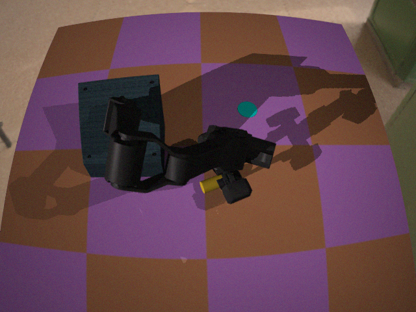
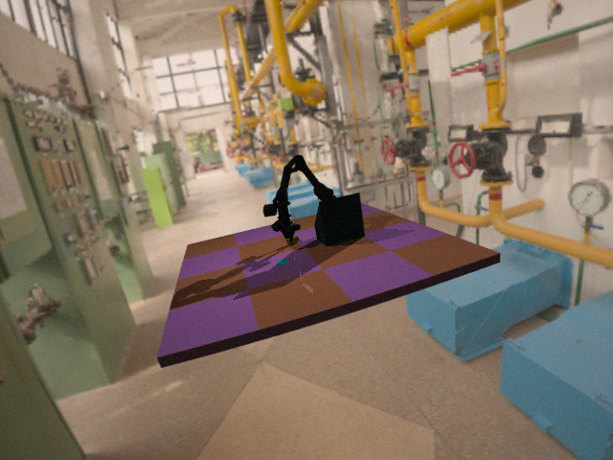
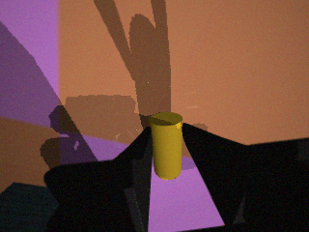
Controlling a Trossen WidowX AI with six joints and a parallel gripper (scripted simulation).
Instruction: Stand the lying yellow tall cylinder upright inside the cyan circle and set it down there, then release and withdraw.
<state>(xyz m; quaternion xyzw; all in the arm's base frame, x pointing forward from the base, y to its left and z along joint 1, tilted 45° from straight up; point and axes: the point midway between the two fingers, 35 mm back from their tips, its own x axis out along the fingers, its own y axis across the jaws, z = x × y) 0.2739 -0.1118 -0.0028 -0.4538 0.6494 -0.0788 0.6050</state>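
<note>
My gripper tip is now 6 cm short of the cyan circle, 25 cm to the right of it and 2 cm above it. The rest, counted from my gripper tip: yellow tall cylinder (2 cm behind, 1 cm to the right).
</note>
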